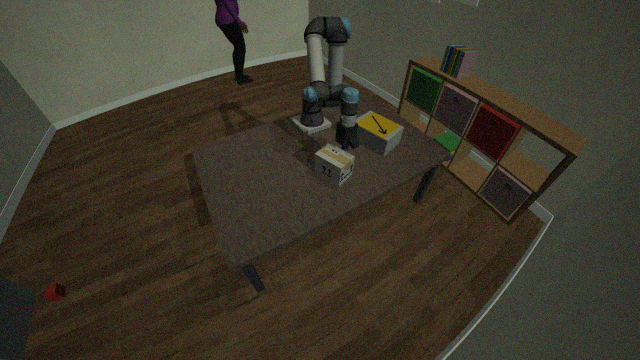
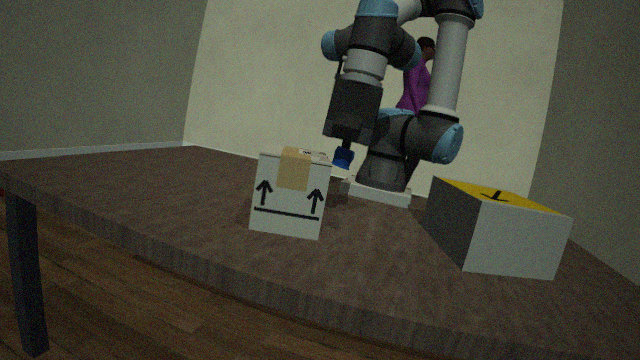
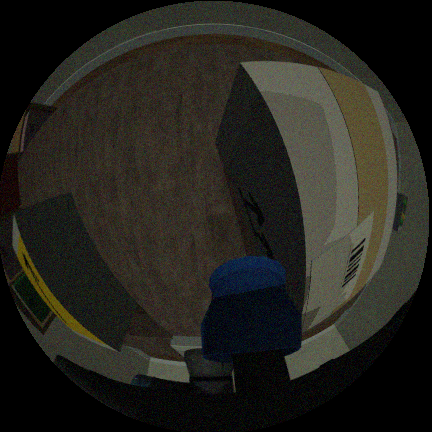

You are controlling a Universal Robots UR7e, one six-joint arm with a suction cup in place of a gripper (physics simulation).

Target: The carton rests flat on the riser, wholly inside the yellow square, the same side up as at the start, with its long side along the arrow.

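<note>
The white carton (image 1: 330, 167) (image 2: 290, 200) (image 3: 310, 135) stands upright on the table, its printed arrows pointing up and tan tape over its top. My gripper, a blue suction cup (image 1: 345, 148) (image 2: 343, 159) (image 3: 248, 280), is off and holds nothing. It hangs beside the carton, near its top edge, on the side towards the robot base; whether it touches the carton I cannot tell. The grey riser (image 1: 368, 142) (image 2: 520, 245) (image 3: 75, 250) stands apart from the carton, with the yellow square (image 1: 390, 125) (image 2: 465, 187) and a black arrow (image 1: 378, 124) on top.
The brown table (image 1: 260, 200) (image 2: 200, 245) carries the carton, the riser and the robot's white base plate (image 2: 380, 195). A shelf unit (image 1: 525, 107) stands beyond the riser's side of the table. A person in purple (image 1: 229, 15) (image 2: 417, 85) stands behind the table.
</note>
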